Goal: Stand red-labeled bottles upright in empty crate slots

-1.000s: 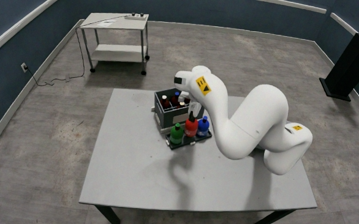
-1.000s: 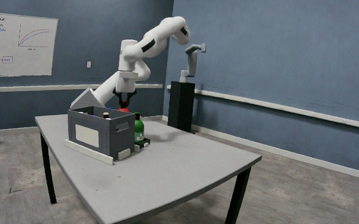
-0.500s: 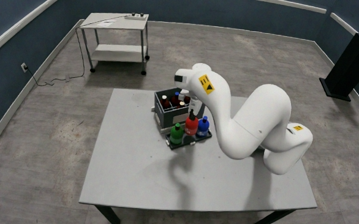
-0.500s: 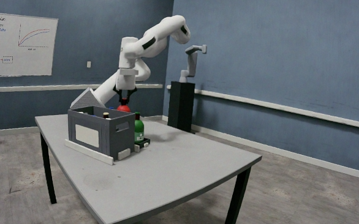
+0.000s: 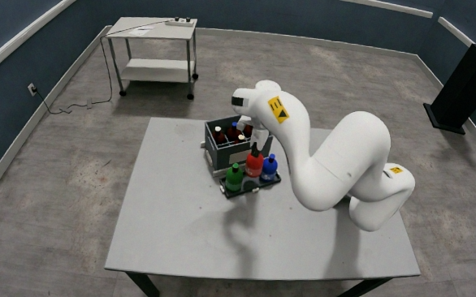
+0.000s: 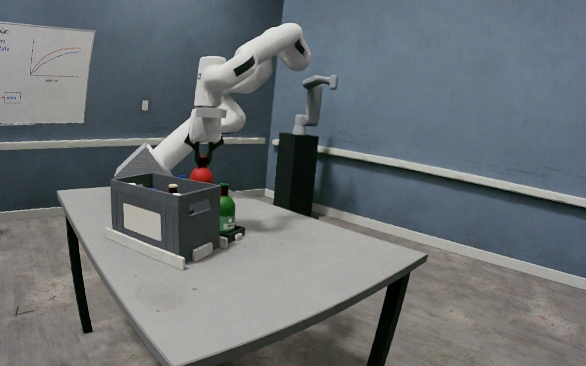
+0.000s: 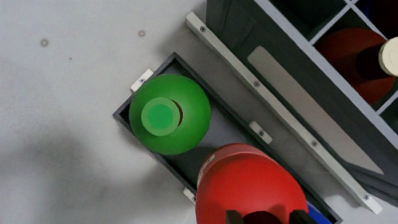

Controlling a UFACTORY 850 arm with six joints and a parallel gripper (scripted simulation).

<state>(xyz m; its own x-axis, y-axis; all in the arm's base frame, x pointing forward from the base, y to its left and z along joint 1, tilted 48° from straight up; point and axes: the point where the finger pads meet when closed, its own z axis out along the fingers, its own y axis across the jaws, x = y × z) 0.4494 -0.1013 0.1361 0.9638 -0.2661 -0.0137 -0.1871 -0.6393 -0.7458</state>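
My gripper is now 70 mm above the red-labeled bottle. Round my hand: green bottle (70 mm ahead, 50 mm to the left, 140 mm below); black tray (210 mm below); blue bottle (70 mm behind, 50 mm to the right, 140 mm below).
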